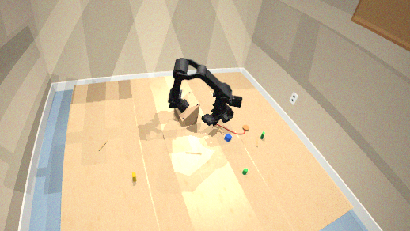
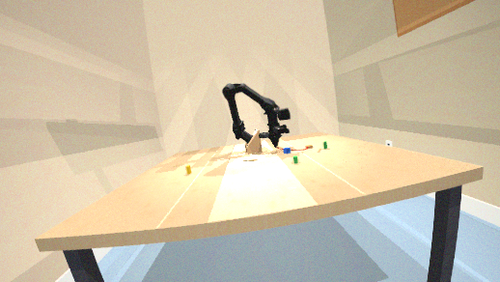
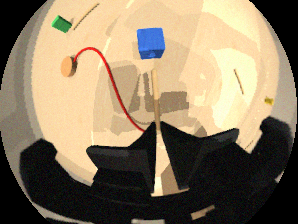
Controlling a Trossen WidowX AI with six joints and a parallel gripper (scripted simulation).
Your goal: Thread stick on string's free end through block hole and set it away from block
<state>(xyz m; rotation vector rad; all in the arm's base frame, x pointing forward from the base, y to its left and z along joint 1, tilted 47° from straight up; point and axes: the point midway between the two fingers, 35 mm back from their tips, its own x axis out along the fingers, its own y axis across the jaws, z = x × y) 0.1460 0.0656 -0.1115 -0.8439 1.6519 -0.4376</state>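
The blue cube is 10 cm ahead of my gripper tip, 3 cm to the left of it and 1 cm below it. Also, from my gripper tip: thin wooden stick 1 cm ahead; then round wooden button 7 cm ahead, 18 cm to the left, 2 cm below; then yellow piece 16 cm ahead, 50 cm to the right.
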